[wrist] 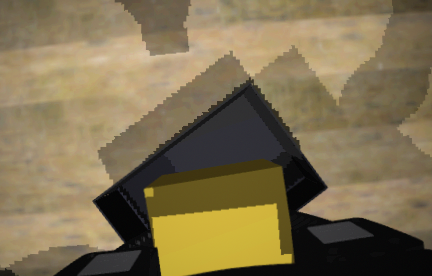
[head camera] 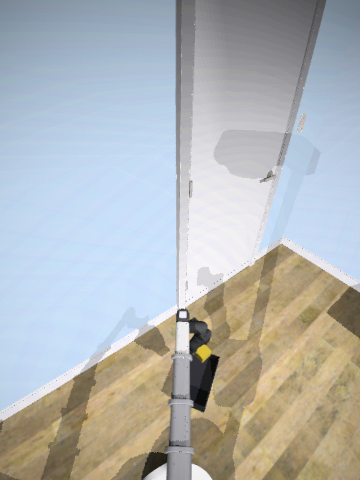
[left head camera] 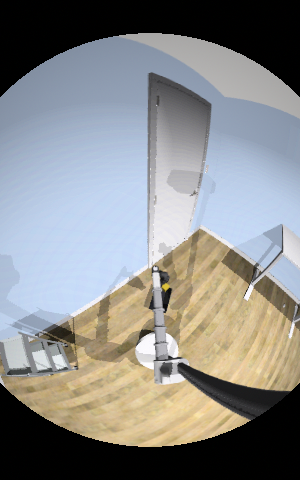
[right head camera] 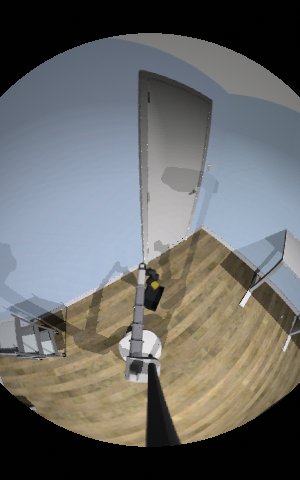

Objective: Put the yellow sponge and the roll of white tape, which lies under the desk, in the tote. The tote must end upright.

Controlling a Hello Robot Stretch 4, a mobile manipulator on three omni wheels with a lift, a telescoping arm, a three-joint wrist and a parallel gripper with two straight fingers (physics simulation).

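Places are measured from the robot's base along level axes (x ahead, y left, z up), in millimetres.
Pixels of known places: gripper, between the fingertips: [wrist: 223,233] [head camera: 198,350] [left head camera: 162,285] [right head camera: 151,283].
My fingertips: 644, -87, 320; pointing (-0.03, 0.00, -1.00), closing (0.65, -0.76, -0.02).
Note:
Behind a point stands the place of what it marks, as x, y, z.
My gripper [head camera: 202,348] @[644, -87, 320] [wrist: 223,233] @[644, -87, 320] is shut on the yellow sponge [head camera: 203,354] @[604, -108, 365] [left head camera: 166,287] @[604, -122, 361] [right head camera: 154,285] @[606, -112, 365] [wrist: 215,237] @[653, -75, 365] and holds it above the floor. The black tote [head camera: 206,382] @[599, -157, -25] [left head camera: 167,301] @[578, -179, -24] [right head camera: 154,299] @[585, -129, -25] [wrist: 220,135] @[696, -58, -25] stands upright on the wood floor. In the wrist view the sponge covers the tote's near part, and the visible part of its inside is empty. The white desk [left head camera: 292,250] @[484, -1462, 922] [right head camera: 294,255] @[524, -1523, 922] is at the right. A tiny pale thing [left head camera: 284,305] @[-10, -2179, 5] [right head camera: 281,316] @[-7, -2171, -8] on the floor under it may be the white tape, too small to tell.
A closed door [head camera: 225,225] @[1335, -268, 633] [left head camera: 175,150] @[1283, -203, 1422] [right head camera: 175,145] @[1323, -252, 1441] is in the wall beyond the arm [head camera: 181,425] @[251, -3, 658]. A grey wheeled cart [left head camera: 27,352] @[-190, 970, 681] [right head camera: 22,337] @[-296, 1241, 374] stands at the left by the wall. My white base [left head camera: 144,350] @[7, 113, 187] [right head camera: 154,348] @[0, -136, 187] is behind the tote.

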